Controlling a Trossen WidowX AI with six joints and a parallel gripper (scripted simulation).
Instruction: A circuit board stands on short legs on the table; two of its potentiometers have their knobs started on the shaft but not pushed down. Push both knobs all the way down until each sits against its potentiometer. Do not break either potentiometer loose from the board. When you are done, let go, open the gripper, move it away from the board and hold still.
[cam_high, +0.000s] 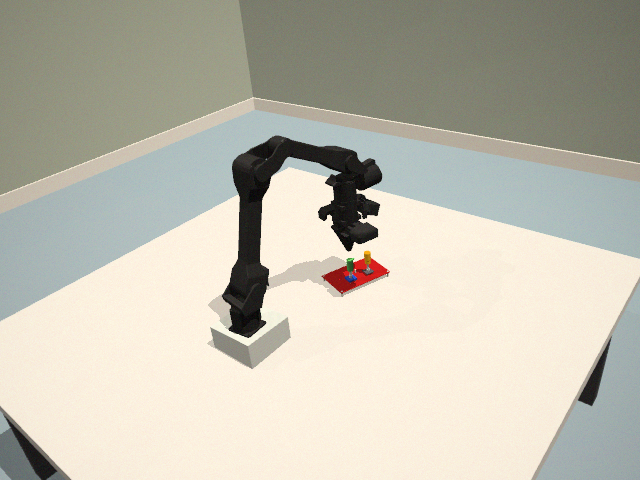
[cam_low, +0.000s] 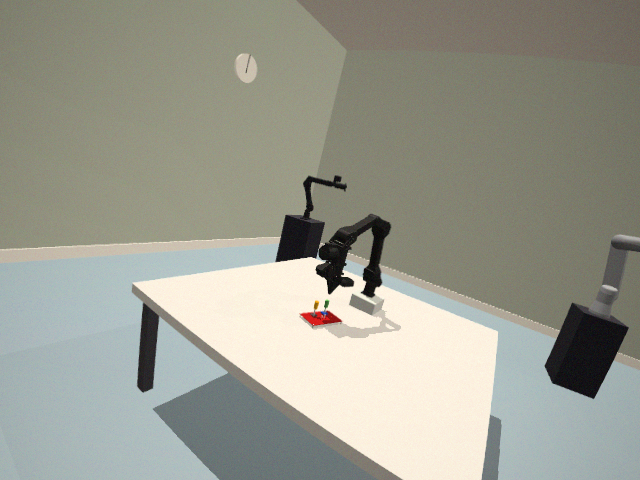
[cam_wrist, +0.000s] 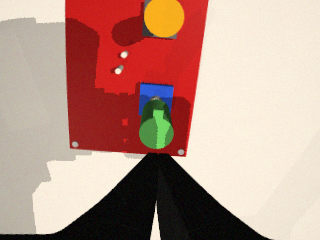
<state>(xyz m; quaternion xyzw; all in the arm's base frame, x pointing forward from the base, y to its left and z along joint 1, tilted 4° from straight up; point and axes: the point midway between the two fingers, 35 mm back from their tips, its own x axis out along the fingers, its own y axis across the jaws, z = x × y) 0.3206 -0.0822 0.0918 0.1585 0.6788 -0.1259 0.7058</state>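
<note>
Right now my gripper tip is 4 cm above the green knob. From my gripper tip the other things lie so: orange knob: 5 cm ahead, 2 cm to the right, 5 cm below.
</note>
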